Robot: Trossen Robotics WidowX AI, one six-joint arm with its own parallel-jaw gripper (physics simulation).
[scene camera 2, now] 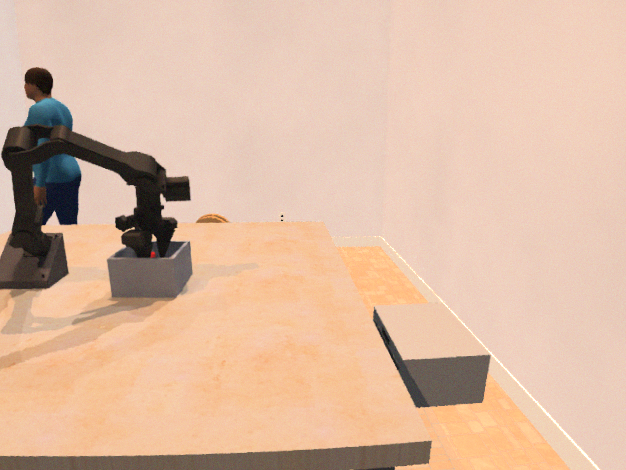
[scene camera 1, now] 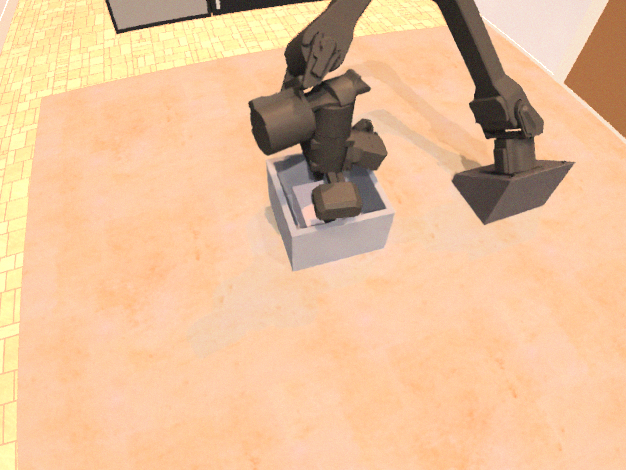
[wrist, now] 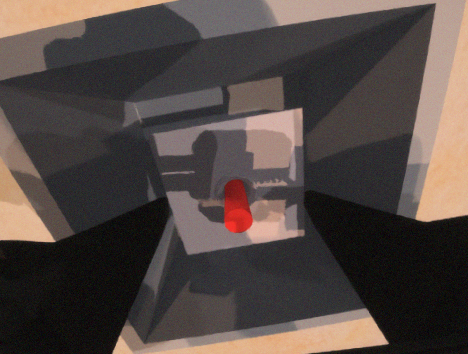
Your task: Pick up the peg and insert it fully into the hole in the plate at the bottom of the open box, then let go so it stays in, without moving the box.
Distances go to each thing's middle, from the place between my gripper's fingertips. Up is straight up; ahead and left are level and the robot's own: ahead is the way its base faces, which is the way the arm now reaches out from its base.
My gripper is now 1 cm above the grey box (scene camera 1: 320,244). Also, from my hand: red peg (wrist: 237,217) 1 cm below; then pale plate (scene camera 1: 303,206) 3 cm below.
